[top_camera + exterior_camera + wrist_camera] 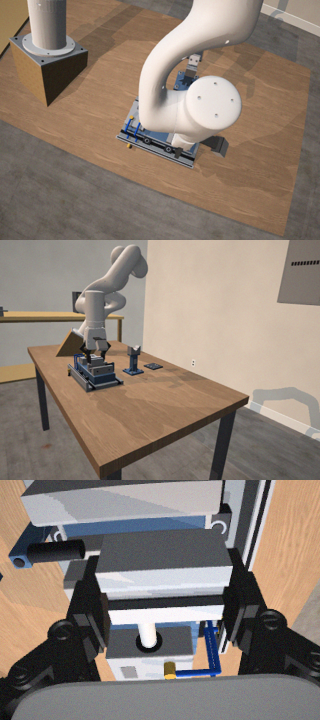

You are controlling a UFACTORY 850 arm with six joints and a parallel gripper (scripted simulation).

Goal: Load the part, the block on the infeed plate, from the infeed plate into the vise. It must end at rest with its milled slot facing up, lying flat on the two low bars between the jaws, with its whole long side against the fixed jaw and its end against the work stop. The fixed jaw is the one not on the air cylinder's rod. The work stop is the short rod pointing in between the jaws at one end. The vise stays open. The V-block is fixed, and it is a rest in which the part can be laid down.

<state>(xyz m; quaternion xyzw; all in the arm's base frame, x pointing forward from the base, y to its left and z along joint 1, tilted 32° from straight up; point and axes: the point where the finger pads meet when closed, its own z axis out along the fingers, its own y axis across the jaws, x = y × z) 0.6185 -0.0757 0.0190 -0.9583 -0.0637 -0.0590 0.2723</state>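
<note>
The part is right at my hand. Round my hand: work stop: 7 cm to the left, 4 cm below, 1 cm behind; moving jaw: 5 cm below, 3 cm behind, 1 cm to the left; fixed jaw: 5 cm below, 3 cm ahead, 2 cm to the left.
</note>
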